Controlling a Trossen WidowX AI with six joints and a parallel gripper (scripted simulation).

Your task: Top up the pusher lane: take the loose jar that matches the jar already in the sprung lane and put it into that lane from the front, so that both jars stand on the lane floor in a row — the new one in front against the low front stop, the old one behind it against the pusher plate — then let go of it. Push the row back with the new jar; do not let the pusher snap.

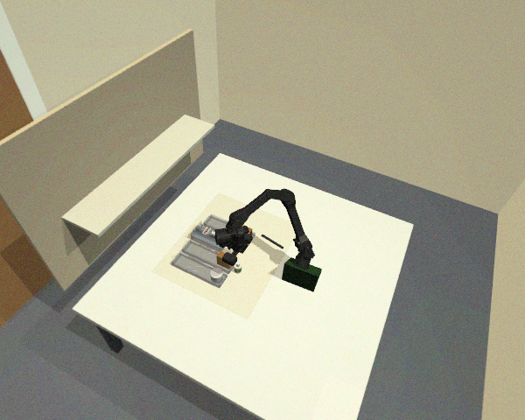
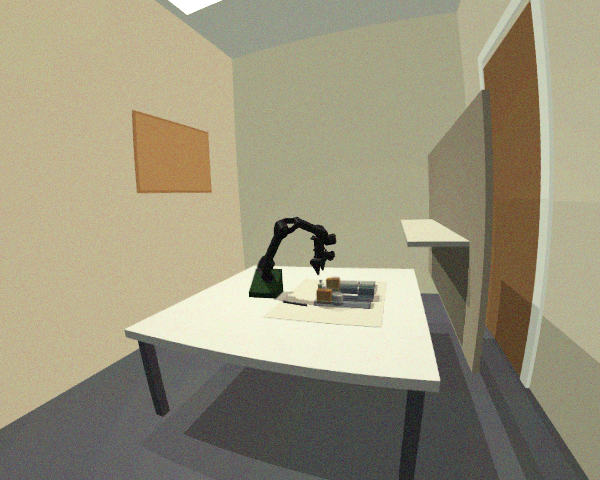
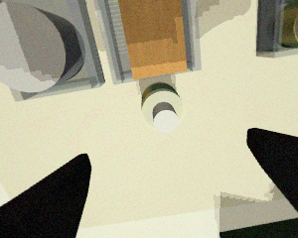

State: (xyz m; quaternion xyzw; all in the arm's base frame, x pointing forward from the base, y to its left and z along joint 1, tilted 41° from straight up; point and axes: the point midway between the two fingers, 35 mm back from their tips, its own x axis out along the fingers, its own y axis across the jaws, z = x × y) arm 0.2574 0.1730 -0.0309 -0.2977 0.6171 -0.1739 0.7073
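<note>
The pale mat lies 120 mm ahead of my gripper tip, 100 mm to the right of it and 110 mm below it. The rest, counted from my gripper tip: thin black stick: 40 mm behind, 260 mm to the right, 100 mm below; then shelf: 570 mm ahead, 30 mm to the right, 260 mm above; then tall panel: 680 mm ahead, 20 mm to the right, 290 mm above.
</note>
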